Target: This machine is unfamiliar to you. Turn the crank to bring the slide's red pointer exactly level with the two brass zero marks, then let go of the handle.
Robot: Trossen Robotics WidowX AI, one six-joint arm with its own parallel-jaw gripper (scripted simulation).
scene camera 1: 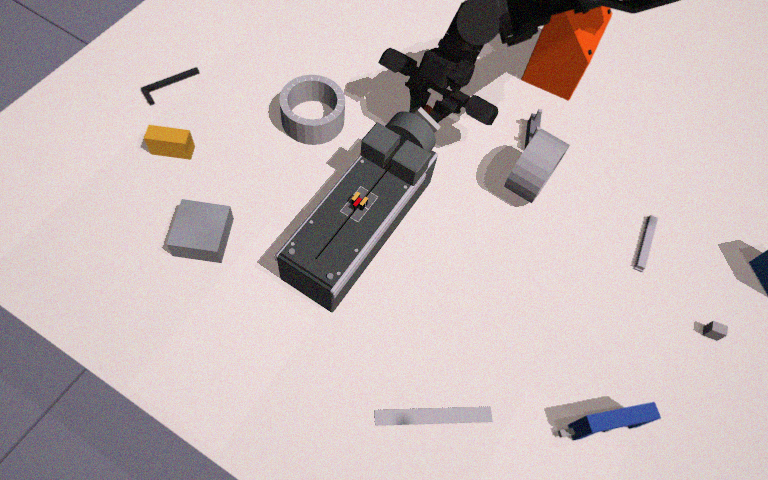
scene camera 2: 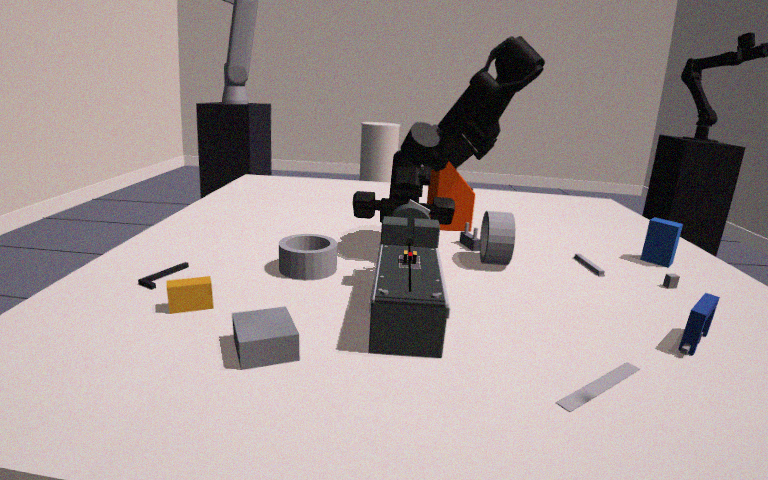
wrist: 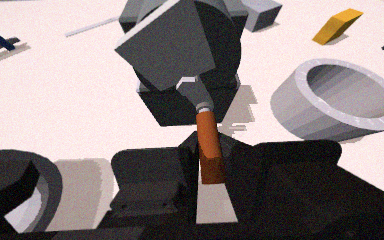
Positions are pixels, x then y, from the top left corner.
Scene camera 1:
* gripper: 411, 137
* grey cube: 201, 230
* yellow block: 163, 141
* grey strip: 464, 414
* dark grey machine: 326, 255
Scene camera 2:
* grey cube: 265, 337
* yellow block: 194, 294
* grey strip: 578, 398
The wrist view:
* gripper: 204, 134
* yellow block: 337, 24
